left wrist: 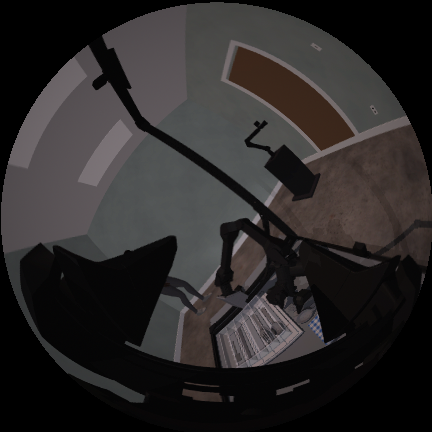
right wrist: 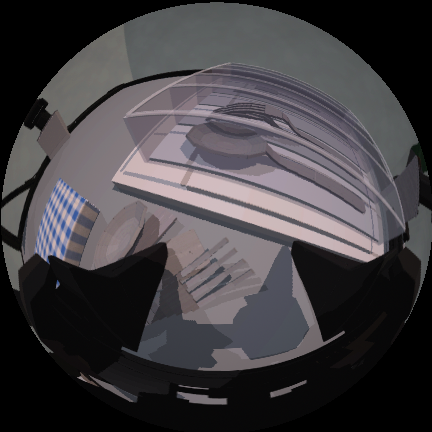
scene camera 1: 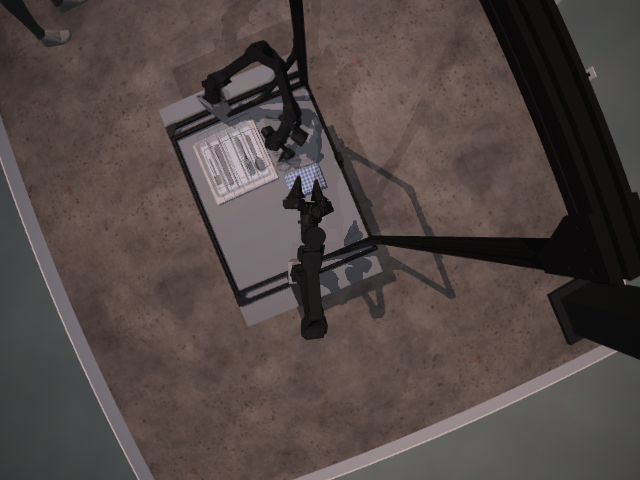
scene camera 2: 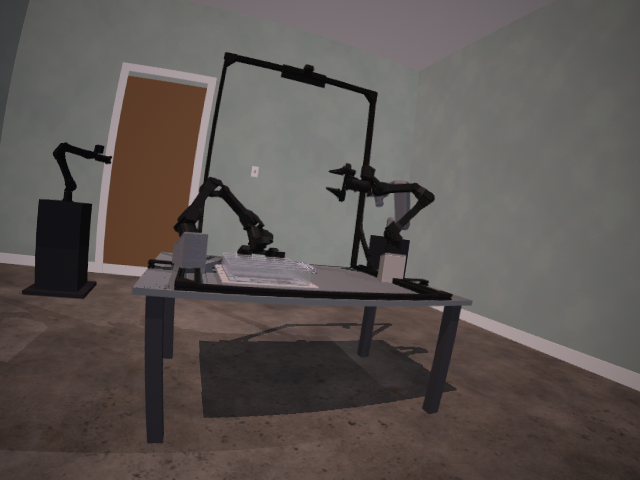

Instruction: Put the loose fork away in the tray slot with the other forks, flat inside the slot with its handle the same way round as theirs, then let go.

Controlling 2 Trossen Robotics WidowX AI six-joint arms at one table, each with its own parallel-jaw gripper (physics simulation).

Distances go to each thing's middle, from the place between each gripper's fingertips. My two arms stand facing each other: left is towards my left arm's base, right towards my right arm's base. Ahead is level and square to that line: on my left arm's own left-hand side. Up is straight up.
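From the cutlery tray (scene camera 1: 233, 157), my right hand is 60 mm to the left of it, 180 mm short of it and 30 mm below it.
As for my left hand, the cutlery tray is 260 mm ahead of it, 340 mm to the right of it and 410 mm below it.
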